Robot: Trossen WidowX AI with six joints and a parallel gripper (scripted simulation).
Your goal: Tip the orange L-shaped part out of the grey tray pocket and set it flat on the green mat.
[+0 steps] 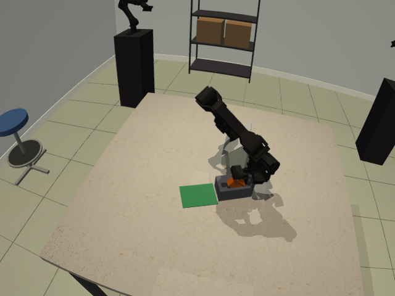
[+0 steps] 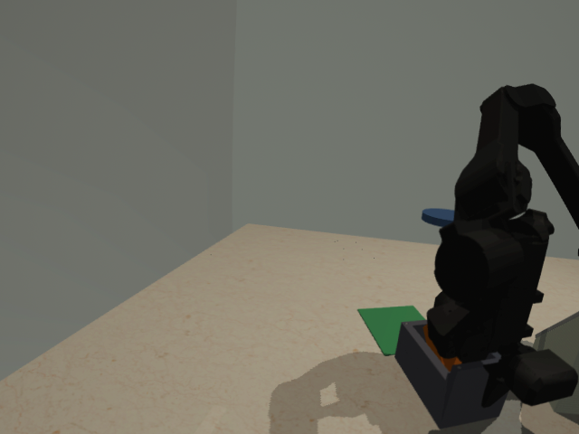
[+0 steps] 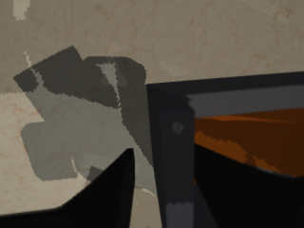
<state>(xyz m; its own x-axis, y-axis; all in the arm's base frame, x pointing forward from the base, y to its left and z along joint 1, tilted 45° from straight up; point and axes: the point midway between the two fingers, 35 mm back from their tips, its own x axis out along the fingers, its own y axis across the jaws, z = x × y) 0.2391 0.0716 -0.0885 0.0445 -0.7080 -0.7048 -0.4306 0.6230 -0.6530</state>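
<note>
My gripper tip is 2 cm short of the orange L-shaped part and 5 cm to the left of it. Round my gripper tip: green mat 10 cm ahead, 21 cm to the right, 6 cm below.
</note>
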